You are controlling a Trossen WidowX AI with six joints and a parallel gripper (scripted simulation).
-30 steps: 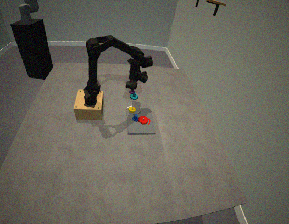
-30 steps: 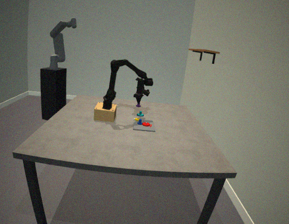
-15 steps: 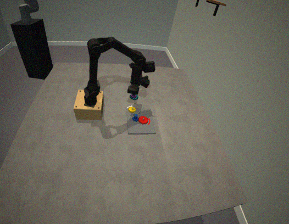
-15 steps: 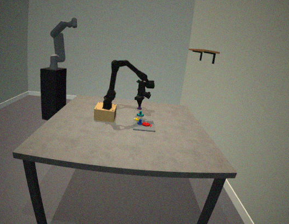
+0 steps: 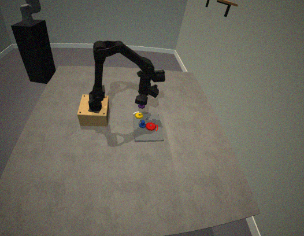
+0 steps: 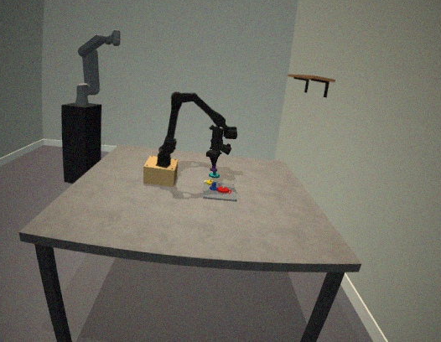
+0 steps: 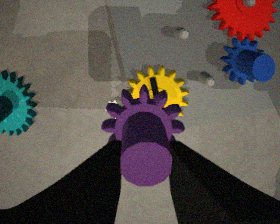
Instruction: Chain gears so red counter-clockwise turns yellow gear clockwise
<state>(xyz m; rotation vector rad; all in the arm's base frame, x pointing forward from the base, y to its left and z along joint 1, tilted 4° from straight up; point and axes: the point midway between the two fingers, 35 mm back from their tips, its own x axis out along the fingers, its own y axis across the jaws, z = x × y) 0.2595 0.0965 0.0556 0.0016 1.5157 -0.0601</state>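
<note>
My gripper tip is now 2 cm short of the blue gear, 9 cm to the left of it and 9 cm above it. Round my gripper tip: white arrow (3 cm behind, 1 cm to the left, 10 cm below); small purple gear (1 cm below); yellow gear (1 cm behind, 1 cm to the right, 9 cm below).
</note>
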